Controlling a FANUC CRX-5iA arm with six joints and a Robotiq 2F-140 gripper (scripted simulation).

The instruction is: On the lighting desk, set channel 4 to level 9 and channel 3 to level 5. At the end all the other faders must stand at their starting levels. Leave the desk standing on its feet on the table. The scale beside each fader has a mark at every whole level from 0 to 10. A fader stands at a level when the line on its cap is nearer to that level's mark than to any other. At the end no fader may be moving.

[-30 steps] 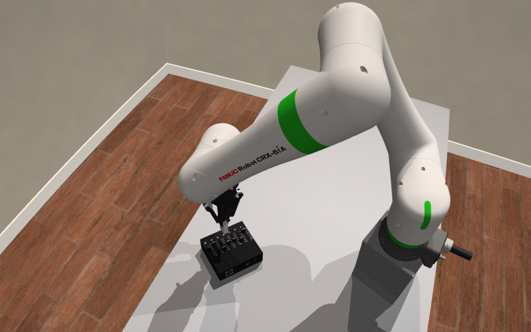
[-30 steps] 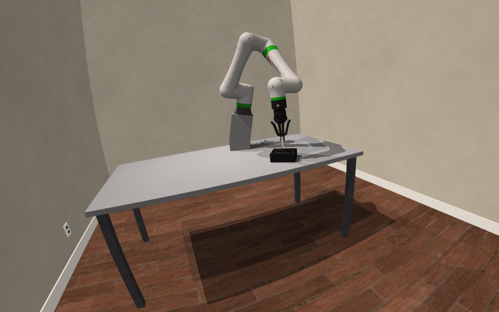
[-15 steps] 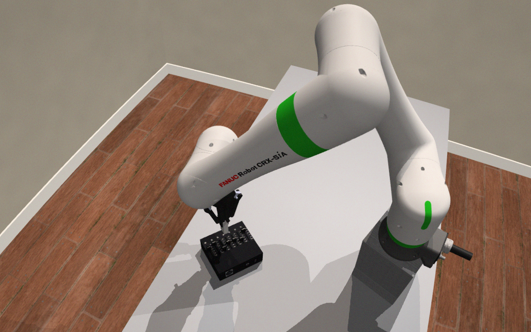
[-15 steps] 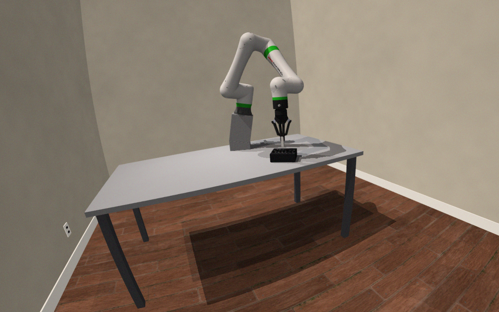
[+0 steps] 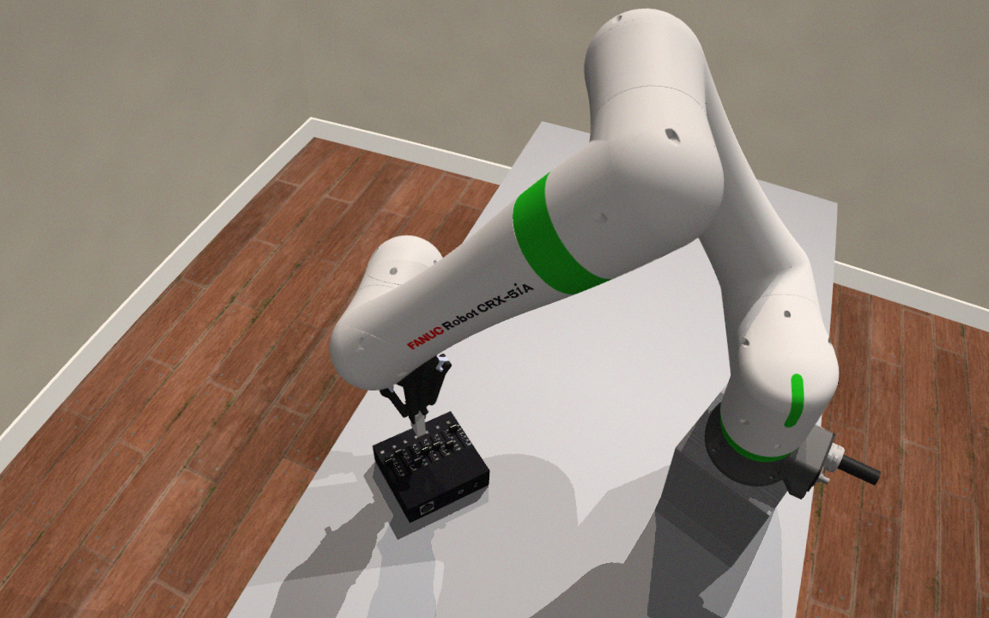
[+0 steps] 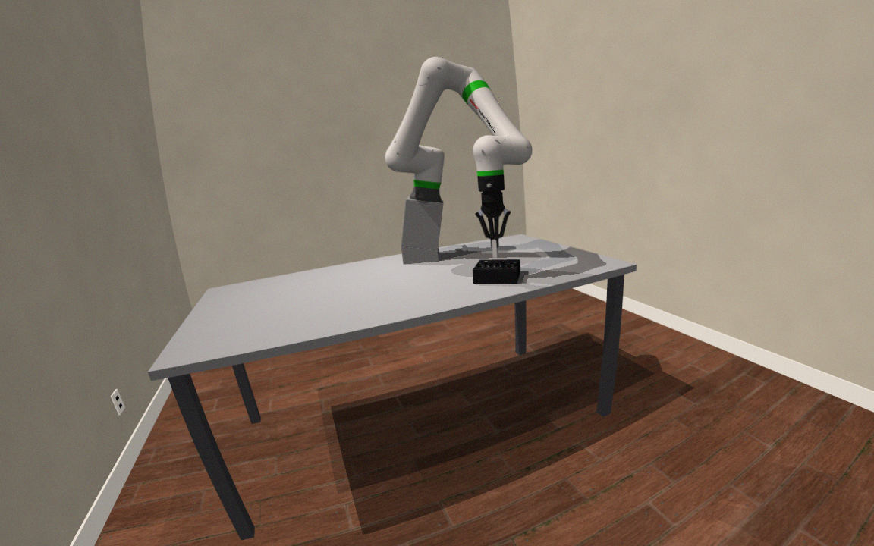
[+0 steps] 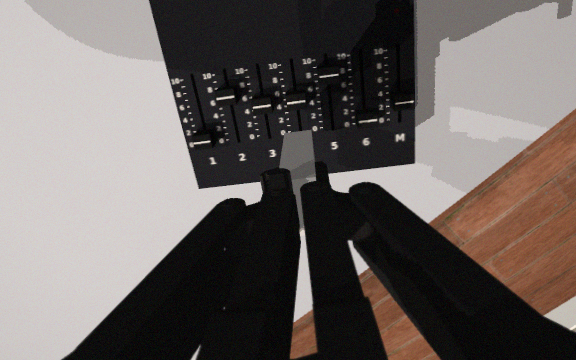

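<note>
The channel 4 fader lies 20 mm behind my hand, 10 mm to the left of it and 60 mm below it. Also, from my hand: channel 5 fader: 20 mm behind, 40 mm to the left, 60 mm below; then channel 6 fader: 10 mm ahead, 40 mm to the left, 60 mm below; then channel 3 cap: 30 mm behind, 10 mm to the right, 60 mm below.
</note>
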